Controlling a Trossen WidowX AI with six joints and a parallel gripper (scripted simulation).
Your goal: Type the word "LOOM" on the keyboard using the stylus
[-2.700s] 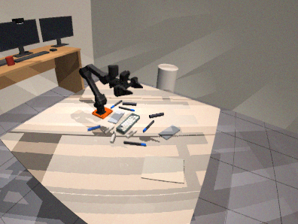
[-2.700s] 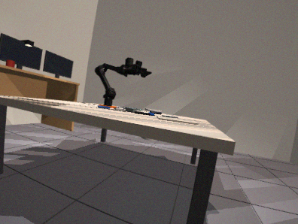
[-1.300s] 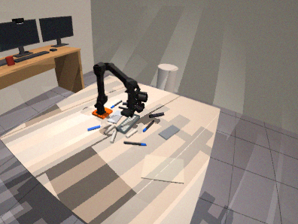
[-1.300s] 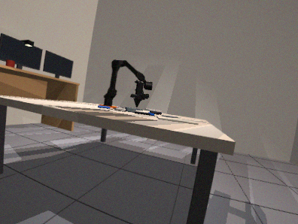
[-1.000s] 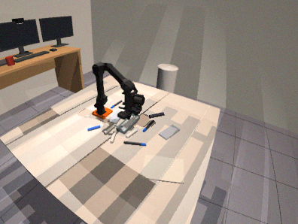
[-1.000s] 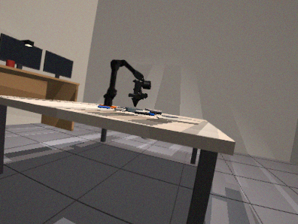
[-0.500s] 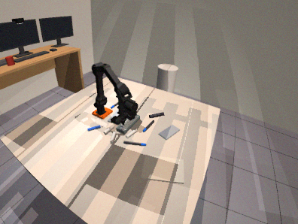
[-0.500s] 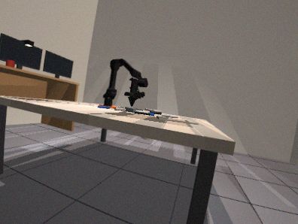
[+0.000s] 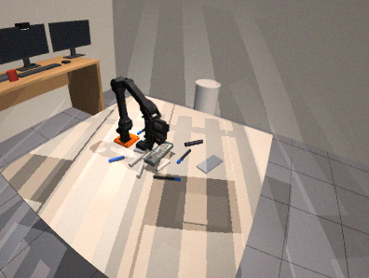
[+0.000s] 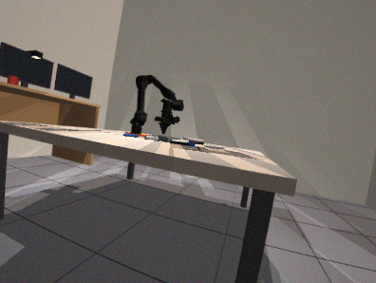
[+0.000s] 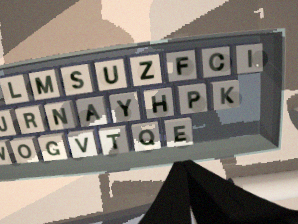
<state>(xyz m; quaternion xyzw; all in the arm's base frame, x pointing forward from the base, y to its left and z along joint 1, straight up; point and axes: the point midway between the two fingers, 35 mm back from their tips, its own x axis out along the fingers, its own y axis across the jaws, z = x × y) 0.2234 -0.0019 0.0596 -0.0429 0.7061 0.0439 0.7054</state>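
The blue stylus is 11 cm behind my gripper tip, 12 cm to the right of it and 3 cm below it. Also, from my gripper tip: grey slab 30 cm ahead, 16 cm to the left, 4 cm below; paper sheet 42 cm ahead, 13 cm to the right, 4 cm below.
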